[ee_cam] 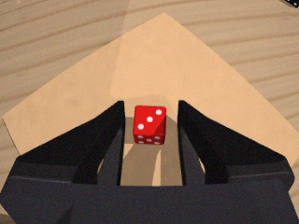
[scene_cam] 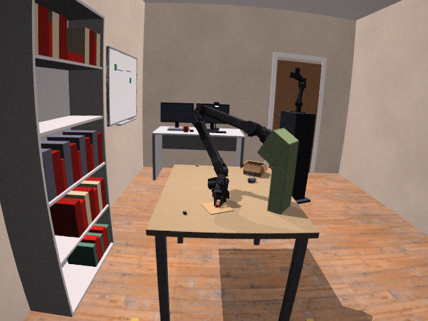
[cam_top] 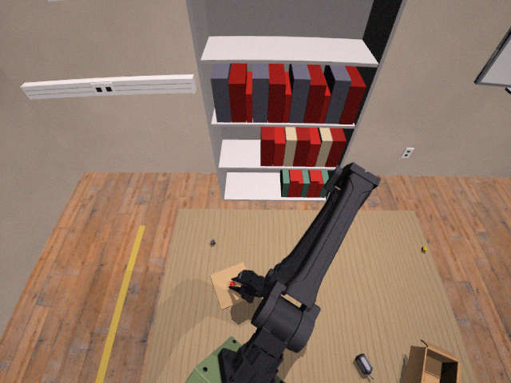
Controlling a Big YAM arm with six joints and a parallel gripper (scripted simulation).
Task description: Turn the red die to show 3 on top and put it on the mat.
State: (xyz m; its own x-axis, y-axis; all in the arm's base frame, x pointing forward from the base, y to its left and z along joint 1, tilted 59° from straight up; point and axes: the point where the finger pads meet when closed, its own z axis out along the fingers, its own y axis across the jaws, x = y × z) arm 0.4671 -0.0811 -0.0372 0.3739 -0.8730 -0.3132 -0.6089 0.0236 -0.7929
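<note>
The red die lies 10 mm below my hand. Round my hand: tan square mat (20 mm below); dark object (420 mm behind, 330 mm to the right); black die (200 mm ahead, 30 mm to the left, 10 mm below).
</note>
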